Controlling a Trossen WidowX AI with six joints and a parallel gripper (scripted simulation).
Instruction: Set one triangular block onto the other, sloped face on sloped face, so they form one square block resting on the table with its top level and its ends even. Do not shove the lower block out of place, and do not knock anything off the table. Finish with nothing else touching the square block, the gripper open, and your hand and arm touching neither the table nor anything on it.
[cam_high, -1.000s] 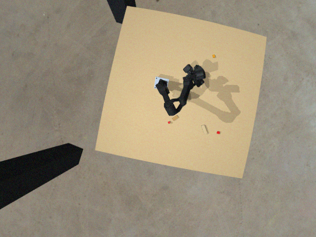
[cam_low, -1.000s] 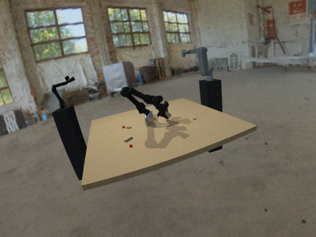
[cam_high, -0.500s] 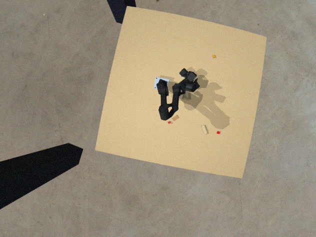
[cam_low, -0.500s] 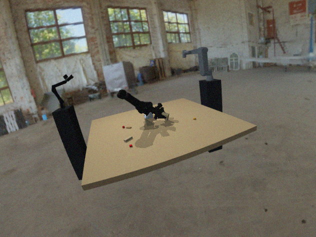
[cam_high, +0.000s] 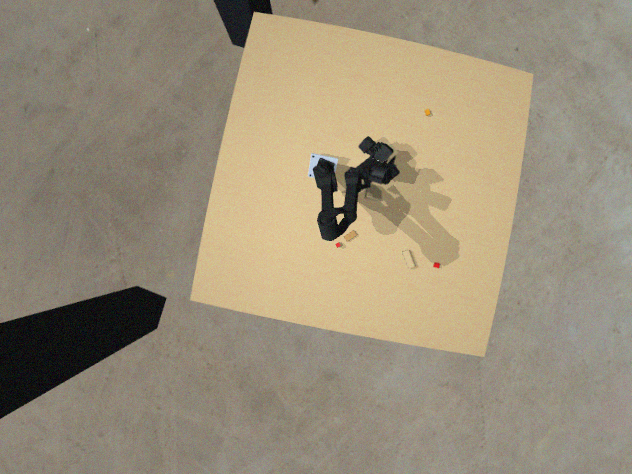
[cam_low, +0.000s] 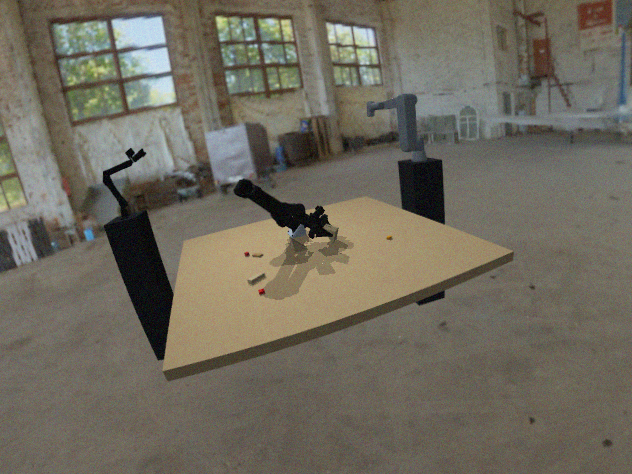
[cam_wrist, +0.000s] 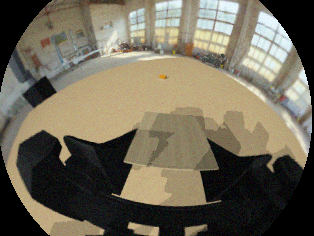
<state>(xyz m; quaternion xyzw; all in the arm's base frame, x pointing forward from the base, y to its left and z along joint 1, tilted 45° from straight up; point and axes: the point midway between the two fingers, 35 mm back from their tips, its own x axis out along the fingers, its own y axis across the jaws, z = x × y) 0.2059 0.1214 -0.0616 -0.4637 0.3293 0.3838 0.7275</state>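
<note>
Now: the triangular block 1 cm behind my gripper tip, 1 cm to the right of it and 1 cm above it. The rest, counted from my gripper tip: tan block 3 cm behind, 38 cm to the right, 4 cm below; orange piece 11 cm ahead, 23 cm to the left, 4 cm below; red cube 7 cm behind, 43 cm to the right, 4 cm below.
</note>
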